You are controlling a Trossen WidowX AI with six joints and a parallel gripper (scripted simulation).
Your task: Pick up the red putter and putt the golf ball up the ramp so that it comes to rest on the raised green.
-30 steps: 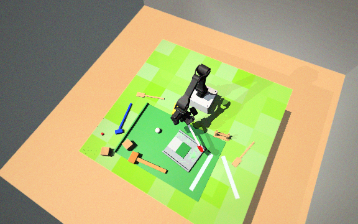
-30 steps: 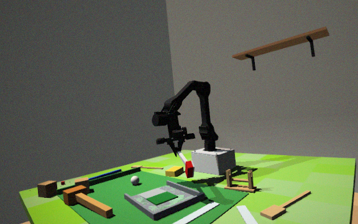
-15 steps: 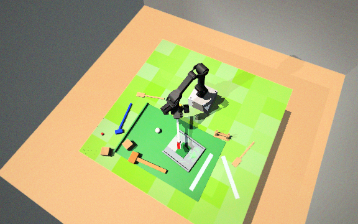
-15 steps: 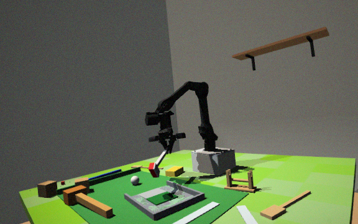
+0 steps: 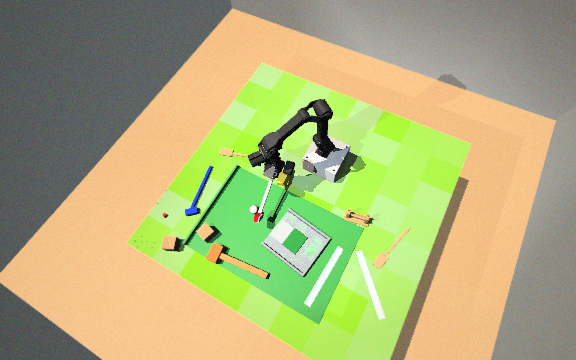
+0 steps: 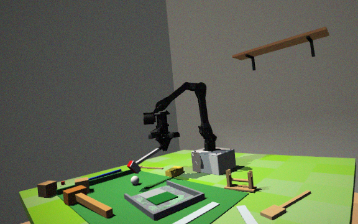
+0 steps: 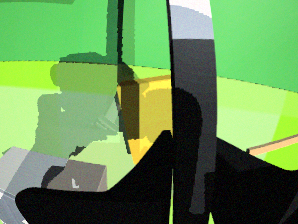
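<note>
The yellow block lies 120 mm below my gripper tip, 50 mm behind it and 10 mm to the left of it. Round my gripper tip: red putter (120 mm ahead, 30 mm to the left); blue putter (330 mm to the right, 250 mm ahead, 120 mm below); white golf ball (190 mm ahead, 110 mm below, 20 mm to the right).
</note>
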